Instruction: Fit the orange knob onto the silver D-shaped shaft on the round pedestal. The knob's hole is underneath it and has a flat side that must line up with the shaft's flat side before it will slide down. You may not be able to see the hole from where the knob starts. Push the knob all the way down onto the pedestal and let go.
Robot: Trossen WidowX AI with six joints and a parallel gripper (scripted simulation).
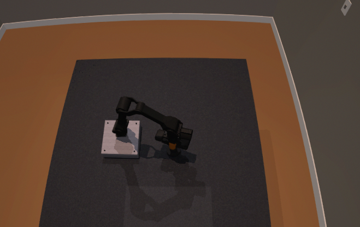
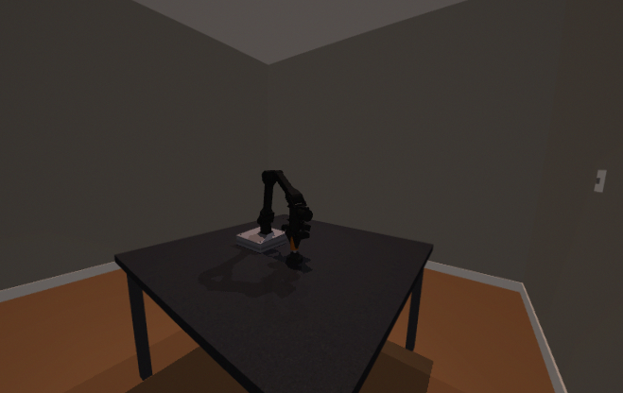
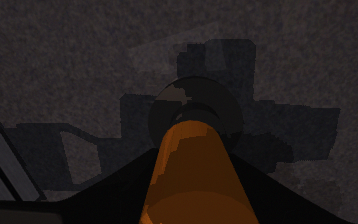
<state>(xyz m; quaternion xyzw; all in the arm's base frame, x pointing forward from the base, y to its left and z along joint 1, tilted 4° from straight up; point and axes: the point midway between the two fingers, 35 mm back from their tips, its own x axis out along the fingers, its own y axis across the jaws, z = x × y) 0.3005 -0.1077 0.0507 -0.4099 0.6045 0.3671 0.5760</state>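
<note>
Now: the round pedestal with shaft 40 mm below my gripper tip. From my gripper tip the other things lie so: orange knob: 30 mm above.
</note>
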